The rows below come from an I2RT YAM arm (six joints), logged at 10 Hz.
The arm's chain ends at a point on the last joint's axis. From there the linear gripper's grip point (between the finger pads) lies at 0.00 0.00 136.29 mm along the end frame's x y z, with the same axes.
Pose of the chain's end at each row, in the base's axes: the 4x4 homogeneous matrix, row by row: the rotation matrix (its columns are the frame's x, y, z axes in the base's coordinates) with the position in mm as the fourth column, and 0 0 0 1 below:
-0.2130, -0.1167, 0.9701, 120.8; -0.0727, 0.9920, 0.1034, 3.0; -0.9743, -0.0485, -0.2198, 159.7; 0, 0, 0, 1
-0.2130, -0.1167, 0.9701, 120.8; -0.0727, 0.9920, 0.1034, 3.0; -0.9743, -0.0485, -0.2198, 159.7; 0, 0, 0, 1
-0.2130, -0.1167, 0.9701, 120.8; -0.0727, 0.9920, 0.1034, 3.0; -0.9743, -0.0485, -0.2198, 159.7; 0, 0, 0, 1
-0.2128, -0.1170, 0.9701, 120.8; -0.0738, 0.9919, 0.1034, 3.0; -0.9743, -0.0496, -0.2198, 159.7; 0, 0, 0, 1
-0.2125, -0.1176, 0.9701, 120.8; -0.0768, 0.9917, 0.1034, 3.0; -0.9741, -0.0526, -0.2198, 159.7; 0, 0, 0, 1
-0.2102, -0.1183, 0.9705, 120.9; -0.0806, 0.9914, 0.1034, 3.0; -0.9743, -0.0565, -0.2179, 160.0; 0, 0, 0, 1
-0.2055, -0.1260, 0.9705, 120.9; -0.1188, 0.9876, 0.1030, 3.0; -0.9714, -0.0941, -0.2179, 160.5; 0, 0, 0, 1
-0.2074, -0.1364, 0.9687, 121.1; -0.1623, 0.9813, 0.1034, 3.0; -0.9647, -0.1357, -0.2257, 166.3; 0, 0, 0, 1
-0.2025, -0.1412, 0.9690, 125.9; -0.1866, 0.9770, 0.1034, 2.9; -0.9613, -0.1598, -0.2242, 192.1; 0, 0, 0, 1
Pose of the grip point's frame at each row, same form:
-0.2130, -0.1167, 0.9701, 253.0; -0.0727, 0.9920, 0.1034, 17.1; -0.9743, -0.0485, -0.2198, 129.7; 0, 0, 0, 1
-0.2130, -0.1167, 0.9701, 253.0; -0.0727, 0.9920, 0.1034, 17.1; -0.9743, -0.0485, -0.2198, 129.7; 0, 0, 0, 1
-0.2130, -0.1167, 0.9701, 253.0; -0.0727, 0.9920, 0.1034, 17.1; -0.9743, -0.0485, -0.2198, 129.7; 0, 0, 0, 1
-0.2128, -0.1170, 0.9701, 253.0; -0.0738, 0.9919, 0.1034, 17.1; -0.9743, -0.0496, -0.2198, 129.7; 0, 0, 0, 1
-0.2125, -0.1176, 0.9701, 253.0; -0.0768, 0.9917, 0.1034, 17.1; -0.9741, -0.0526, -0.2198, 129.7; 0, 0, 0, 1
-0.2102, -0.1183, 0.9705, 253.2; -0.0806, 0.9914, 0.1034, 17.1; -0.9743, -0.0565, -0.2179, 130.3; 0, 0, 0, 1
-0.2055, -0.1260, 0.9705, 253.2; -0.1188, 0.9876, 0.1030, 17.0; -0.9714, -0.0941, -0.2179, 130.8; 0, 0, 0, 1
-0.2074, -0.1364, 0.9687, 253.1; -0.1623, 0.9813, 0.1034, 17.1; -0.9647, -0.1357, -0.2257, 135.5; 0, 0, 0, 1
-0.2025, -0.1412, 0.9690, 258.0; -0.1866, 0.9770, 0.1034, 17.0; -0.9613, -0.1598, -0.2242, 161.5; 0, 0, 0, 1

